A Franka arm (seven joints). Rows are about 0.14 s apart.
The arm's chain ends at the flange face. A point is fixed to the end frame.
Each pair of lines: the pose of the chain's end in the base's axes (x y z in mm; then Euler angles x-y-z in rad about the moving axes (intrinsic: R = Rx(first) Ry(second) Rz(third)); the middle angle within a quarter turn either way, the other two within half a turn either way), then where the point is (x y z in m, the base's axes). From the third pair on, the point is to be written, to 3 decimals.
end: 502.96, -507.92, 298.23, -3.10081, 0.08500, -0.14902
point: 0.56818 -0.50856 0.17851
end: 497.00, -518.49, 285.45, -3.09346, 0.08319, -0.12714
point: 0.56187 -0.51944 0.16554
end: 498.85, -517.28, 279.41, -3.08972, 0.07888, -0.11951
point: 0.563 -0.518 0.159
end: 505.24, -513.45, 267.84, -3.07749, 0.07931, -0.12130
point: 0.570 -0.513 0.148
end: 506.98, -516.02, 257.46, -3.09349, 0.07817, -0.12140
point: 0.571 -0.517 0.137
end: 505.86, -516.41, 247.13, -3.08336, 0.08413, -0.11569
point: 0.571 -0.517 0.127
